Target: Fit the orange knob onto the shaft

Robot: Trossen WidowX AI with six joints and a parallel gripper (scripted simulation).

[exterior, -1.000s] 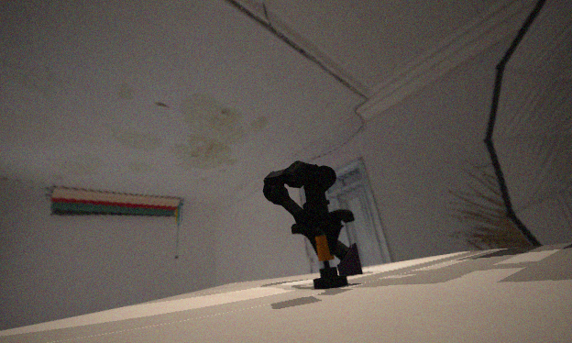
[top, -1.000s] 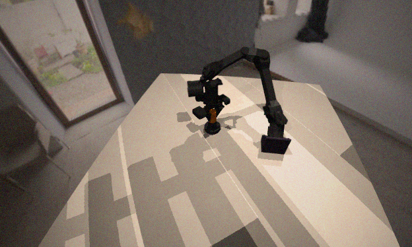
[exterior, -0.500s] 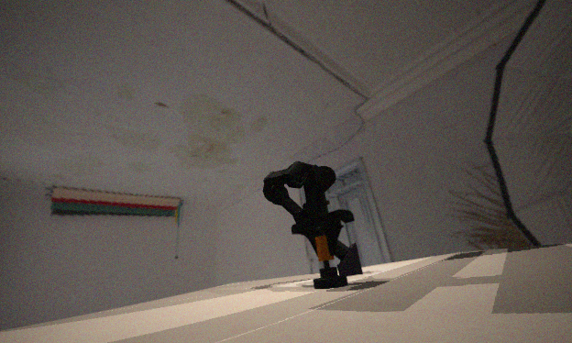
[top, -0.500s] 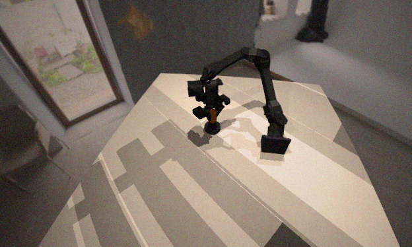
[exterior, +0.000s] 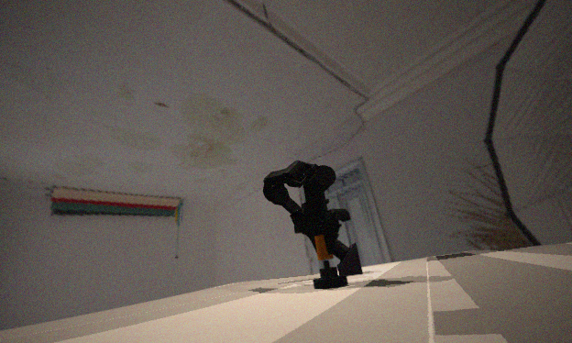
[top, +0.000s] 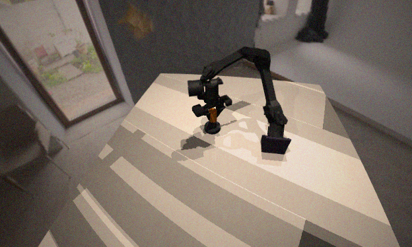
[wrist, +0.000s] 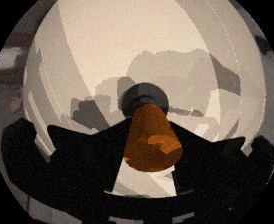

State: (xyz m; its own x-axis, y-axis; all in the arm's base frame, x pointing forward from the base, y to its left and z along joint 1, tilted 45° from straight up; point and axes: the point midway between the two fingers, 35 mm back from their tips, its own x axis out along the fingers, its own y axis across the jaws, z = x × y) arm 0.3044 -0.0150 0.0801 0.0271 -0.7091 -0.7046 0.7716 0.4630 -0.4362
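The orange knob is 20 mm above my gripper tip. From my gripper tip the other things lie so: round dark pedestal 40 mm below.
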